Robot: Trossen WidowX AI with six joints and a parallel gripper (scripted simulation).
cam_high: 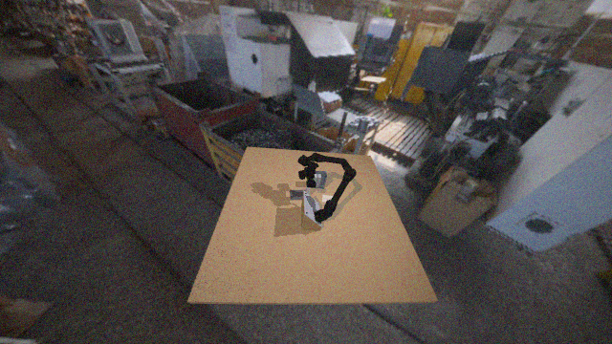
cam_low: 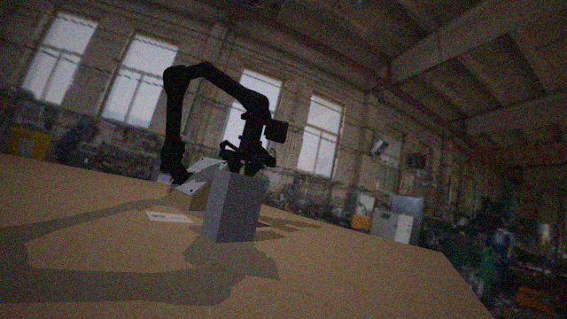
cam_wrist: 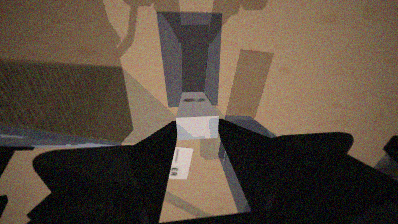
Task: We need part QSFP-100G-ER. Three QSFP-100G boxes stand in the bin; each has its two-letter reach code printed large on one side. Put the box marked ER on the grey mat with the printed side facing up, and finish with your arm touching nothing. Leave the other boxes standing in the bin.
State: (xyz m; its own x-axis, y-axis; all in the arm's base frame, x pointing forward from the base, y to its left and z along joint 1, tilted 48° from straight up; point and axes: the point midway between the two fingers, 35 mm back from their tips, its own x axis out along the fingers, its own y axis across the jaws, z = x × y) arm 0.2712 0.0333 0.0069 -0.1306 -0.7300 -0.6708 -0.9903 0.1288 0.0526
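My gripper tip is 110 mm above the grey mat and 60 mm to the right of it. Round my gripper tip: paper (170 mm to the right, 110 mm below, 60 mm behind).
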